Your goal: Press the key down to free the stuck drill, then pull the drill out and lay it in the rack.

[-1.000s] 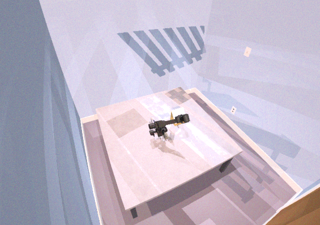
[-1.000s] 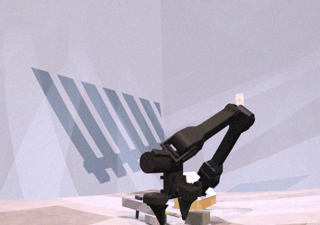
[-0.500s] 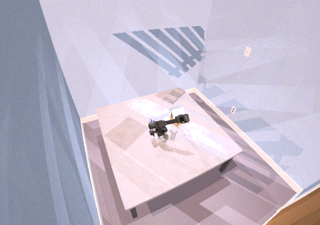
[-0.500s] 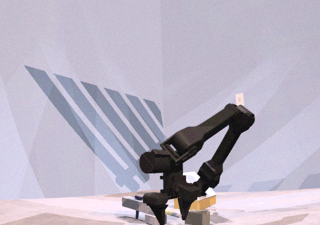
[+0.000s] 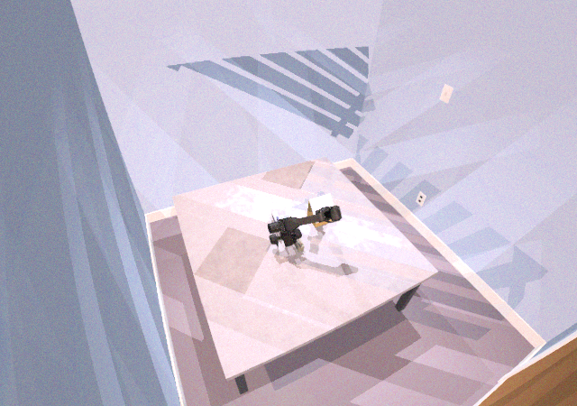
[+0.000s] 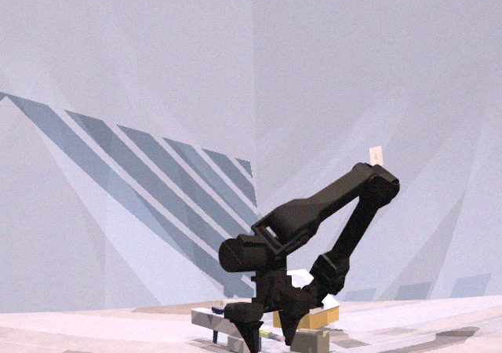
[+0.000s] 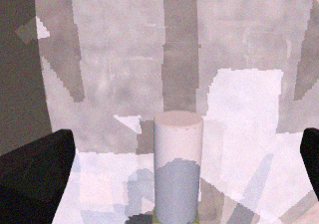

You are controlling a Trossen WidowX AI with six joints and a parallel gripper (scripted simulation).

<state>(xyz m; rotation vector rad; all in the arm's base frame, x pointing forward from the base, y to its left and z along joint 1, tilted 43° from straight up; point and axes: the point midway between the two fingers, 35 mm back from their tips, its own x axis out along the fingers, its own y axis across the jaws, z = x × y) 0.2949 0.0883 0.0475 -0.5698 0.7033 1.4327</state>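
The drill lies 40 mm to the right of my gripper tip, 30 mm above it and 10 mm behind it. Also, from my gripper tip: dark blue part 170 mm to the right, 40 mm above, 20 mm behind.
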